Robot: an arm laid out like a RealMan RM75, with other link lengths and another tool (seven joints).
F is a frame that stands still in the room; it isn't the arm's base.
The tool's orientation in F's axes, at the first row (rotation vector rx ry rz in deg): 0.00 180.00 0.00
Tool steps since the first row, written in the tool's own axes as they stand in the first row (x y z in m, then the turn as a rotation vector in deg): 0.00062 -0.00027 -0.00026 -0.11 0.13 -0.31; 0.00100 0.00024 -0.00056 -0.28 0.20 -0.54; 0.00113 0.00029 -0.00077 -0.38 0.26 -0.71; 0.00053 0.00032 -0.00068 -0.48 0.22 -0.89; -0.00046 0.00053 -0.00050 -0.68 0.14 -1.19; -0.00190 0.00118 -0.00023 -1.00 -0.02 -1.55; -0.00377 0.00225 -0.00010 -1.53 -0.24 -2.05; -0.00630 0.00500 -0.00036 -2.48 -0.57 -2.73; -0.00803 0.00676 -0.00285 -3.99 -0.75 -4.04; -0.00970 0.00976 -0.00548 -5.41 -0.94 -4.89; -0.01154 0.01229 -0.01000 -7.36 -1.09 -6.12
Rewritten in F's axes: -0.00062 -0.00027 0.00026 0.11 0.13 0.31; -0.00100 0.00024 0.00056 0.28 0.20 0.54; -0.00113 0.00029 0.00077 0.38 0.26 0.71; -0.00053 0.00032 0.00068 0.48 0.22 0.89; 0.00046 0.00053 0.00050 0.68 0.14 1.19; 0.00190 0.00118 0.00023 1.00 -0.02 1.55; 0.00377 0.00225 0.00010 1.53 -0.24 2.05; 0.00630 0.00500 0.00036 2.48 -0.57 2.73; 0.00803 0.00676 0.00285 3.99 -0.75 4.04; 0.00970 0.00976 0.00548 5.41 -0.94 4.89; 0.01154 0.01229 0.01000 7.36 -1.09 6.12
